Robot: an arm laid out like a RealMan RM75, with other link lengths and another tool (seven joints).
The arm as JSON. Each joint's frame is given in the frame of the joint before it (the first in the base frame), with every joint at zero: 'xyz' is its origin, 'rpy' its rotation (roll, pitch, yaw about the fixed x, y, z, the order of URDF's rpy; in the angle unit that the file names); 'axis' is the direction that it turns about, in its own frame. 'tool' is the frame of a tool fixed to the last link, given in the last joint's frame.
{
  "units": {
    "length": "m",
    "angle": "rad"
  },
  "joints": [
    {
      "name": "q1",
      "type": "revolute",
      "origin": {
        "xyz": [
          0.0,
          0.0,
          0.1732
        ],
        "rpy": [
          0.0,
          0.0,
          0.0
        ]
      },
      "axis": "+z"
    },
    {
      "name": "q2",
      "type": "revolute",
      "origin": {
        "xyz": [
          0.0,
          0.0,
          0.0
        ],
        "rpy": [
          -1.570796,
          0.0,
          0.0
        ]
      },
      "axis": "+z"
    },
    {
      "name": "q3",
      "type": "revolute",
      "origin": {
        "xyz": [
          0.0,
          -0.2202,
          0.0
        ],
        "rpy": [
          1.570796,
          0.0,
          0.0
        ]
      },
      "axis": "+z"
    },
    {
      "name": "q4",
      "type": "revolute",
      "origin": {
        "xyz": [
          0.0,
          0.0,
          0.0
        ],
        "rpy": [
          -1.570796,
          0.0,
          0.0
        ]
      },
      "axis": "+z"
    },
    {
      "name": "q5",
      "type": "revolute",
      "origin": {
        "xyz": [
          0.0,
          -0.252,
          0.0
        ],
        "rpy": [
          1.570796,
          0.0,
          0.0
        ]
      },
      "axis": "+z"
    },
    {
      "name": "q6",
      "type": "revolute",
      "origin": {
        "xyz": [
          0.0,
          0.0,
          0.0
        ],
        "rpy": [
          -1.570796,
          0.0,
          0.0
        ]
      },
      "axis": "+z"
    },
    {
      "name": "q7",
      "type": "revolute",
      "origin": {
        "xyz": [
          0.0,
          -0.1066,
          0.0
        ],
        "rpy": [
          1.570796,
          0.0,
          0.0
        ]
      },
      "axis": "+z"
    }
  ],
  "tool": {
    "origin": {
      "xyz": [
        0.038,
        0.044,
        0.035
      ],
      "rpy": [
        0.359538,
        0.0,
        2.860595
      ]
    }
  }
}
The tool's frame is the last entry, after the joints.
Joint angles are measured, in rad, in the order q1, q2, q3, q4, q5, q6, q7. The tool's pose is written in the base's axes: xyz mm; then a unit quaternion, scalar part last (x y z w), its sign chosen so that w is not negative. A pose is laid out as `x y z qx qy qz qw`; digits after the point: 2 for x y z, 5 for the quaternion.
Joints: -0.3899, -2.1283, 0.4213, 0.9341, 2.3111, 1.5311, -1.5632
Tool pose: -282.12 303.10 15.96 -0.43754 0.86024 0.07325 0.25136
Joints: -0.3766, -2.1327, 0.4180, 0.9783, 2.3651, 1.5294, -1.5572
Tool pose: -289.24 298.05 19.18 -0.44181 0.86576 0.08474 0.21927
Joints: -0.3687, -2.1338, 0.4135, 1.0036, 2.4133, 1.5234, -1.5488
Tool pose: -296.30 294.04 20.73 -0.44655 0.86899 0.09312 0.19179
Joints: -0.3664, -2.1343, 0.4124, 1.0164, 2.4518, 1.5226, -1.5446
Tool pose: -300.58 291.23 20.42 -0.45069 0.87099 0.09396 0.17154
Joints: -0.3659, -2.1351, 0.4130, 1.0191, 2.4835, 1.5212, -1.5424
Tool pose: -303.97 288.95 18.32 -0.45550 0.87163 0.09128 0.15635
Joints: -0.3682, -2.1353, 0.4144, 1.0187, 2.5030, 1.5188, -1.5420
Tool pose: -305.49 288.44 16.66 -0.45791 0.87219 0.08917 0.14712
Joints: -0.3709, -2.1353, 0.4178, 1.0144, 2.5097, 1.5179, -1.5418
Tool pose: -305.36 288.69 14.83 -0.45822 0.87289 0.08585 0.14397
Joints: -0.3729, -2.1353, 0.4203, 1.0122, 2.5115, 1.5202, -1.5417
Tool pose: -304.58 288.85 13.84 -0.45761 0.87363 0.08275 0.14323
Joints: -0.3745, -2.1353, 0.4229, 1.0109, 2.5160, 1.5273, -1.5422
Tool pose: -303.67 288.26 12.80 -0.45757 0.87439 0.07735 0.14174
